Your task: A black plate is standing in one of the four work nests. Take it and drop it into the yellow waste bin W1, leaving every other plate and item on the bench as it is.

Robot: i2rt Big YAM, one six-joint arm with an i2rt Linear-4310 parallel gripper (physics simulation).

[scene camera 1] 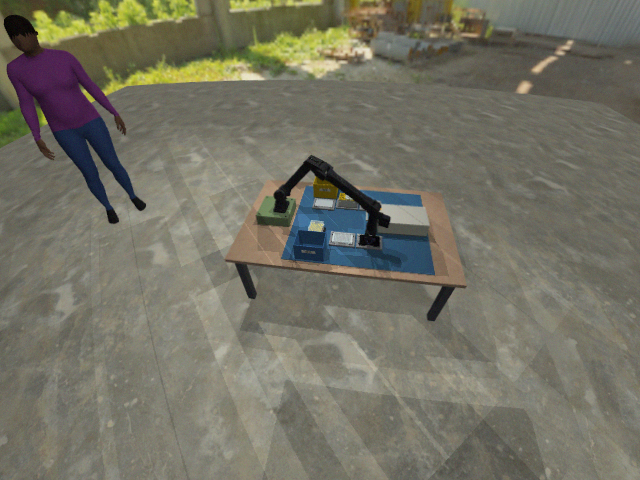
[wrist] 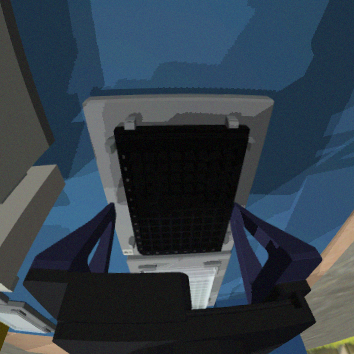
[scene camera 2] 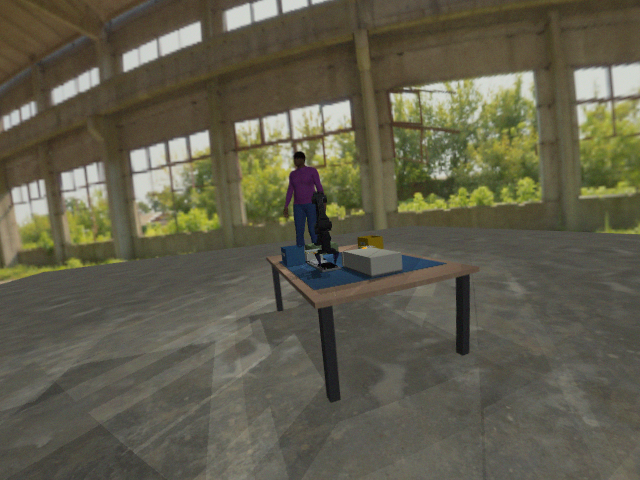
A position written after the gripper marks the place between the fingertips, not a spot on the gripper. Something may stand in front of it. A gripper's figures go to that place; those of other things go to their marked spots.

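There's a black plate (wrist: 180, 181) that's 14 cm from the lens, and the gripper (wrist: 173, 207) is at 16 cm from the lens.
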